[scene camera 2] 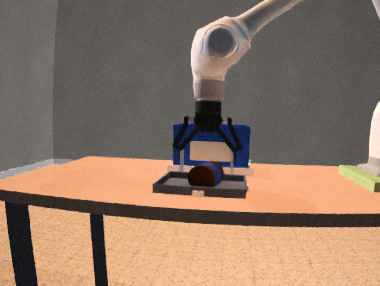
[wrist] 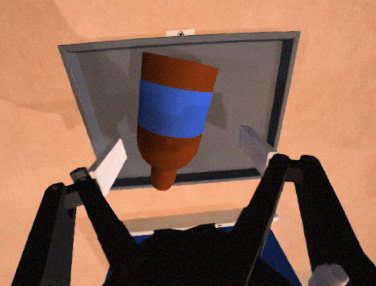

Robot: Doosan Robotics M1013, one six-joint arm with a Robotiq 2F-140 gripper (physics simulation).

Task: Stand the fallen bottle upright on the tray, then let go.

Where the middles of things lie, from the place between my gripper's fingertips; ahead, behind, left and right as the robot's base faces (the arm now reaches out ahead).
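Scene:
Brown bottle [scene camera 2: 209, 174]: 10 mm behind my hand and 20 mm to the left of it. Blue panel [scene camera 2: 200, 136]: 50 mm above my hand and 190 mm to the right of it.

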